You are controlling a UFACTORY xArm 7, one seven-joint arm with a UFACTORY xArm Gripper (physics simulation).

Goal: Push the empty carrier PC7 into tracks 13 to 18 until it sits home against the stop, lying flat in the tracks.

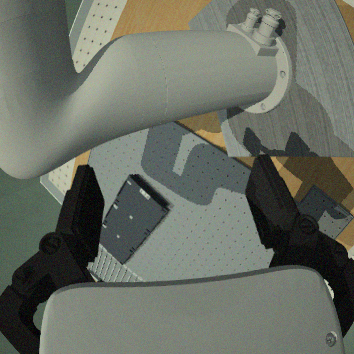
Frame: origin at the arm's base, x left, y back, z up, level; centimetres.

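Seen in the pictures: gripper, between the fingertips: [174,177]; arm's base, origin of its link: [252,66].
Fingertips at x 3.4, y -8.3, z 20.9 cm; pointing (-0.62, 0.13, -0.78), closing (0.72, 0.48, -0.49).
Observation:
Offsets run from my fingertips to a thing's top centre. "spot": to the spot under its first point. Level surfaces: height alone.
A dark, flat rectangular carrier @(dx -12.0, dy -42.9, dz -31.1 cm) [135,220] with a small white label near its upper end lies at a slant on the grey perforated plate, left of centre. Whether it is PC7 is not readable. Its lower end is beside pale parallel ribs @(spot: dx -8.6, dy -64.0, dz -33.9 cm) [114,265], which look like tracks; track numbers and the stop do not show, and the ribs are partly hidden by the gripper. My gripper [174,177] is open and empty, its black fingers wide apart. The left finger is seen just left of the carrier, the right finger well to its right; no contact can be made out.
The grey perforated plate @(dz -34.1 cm) [215,235] lies under the carrier and carries the arm's shadow. Another dark flat piece @(spot: dx +20.1, dy -3.9, dz -34.1 cm) [316,200] is at the right, partly behind the right finger. A grey wood-grain surface [320,60] is at upper right. The arm crosses the upper left.

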